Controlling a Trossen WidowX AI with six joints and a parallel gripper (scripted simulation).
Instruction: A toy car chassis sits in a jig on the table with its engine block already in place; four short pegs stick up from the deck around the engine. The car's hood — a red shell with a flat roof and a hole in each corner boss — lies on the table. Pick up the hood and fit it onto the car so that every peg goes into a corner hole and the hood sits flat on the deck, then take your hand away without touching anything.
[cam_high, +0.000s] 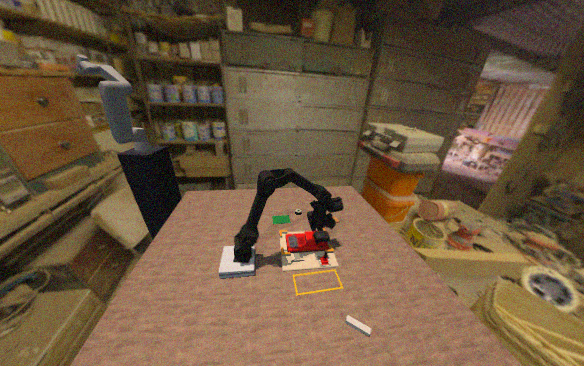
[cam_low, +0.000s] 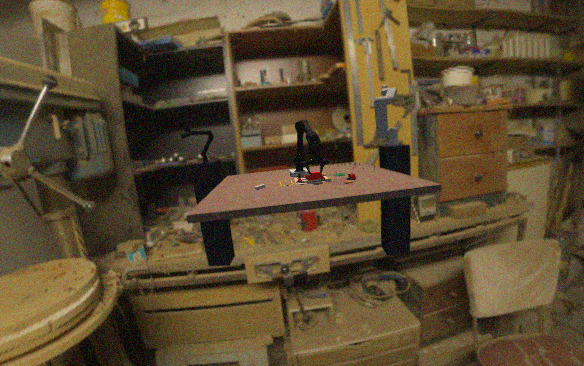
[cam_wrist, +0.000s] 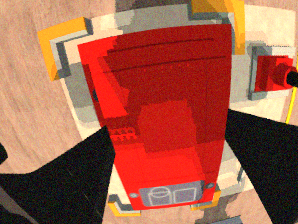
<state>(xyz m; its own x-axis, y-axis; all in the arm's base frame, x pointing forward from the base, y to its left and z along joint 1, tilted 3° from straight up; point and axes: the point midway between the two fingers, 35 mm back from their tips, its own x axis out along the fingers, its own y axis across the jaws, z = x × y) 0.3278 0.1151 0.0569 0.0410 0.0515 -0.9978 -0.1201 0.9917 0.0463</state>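
The red hood is 10 mm above my gripper tip. Round my gripper tip: green patch 180 mm to the left, 170 mm behind, 40 mm below; dark ring 250 mm to the left, 70 mm behind, 30 mm below.
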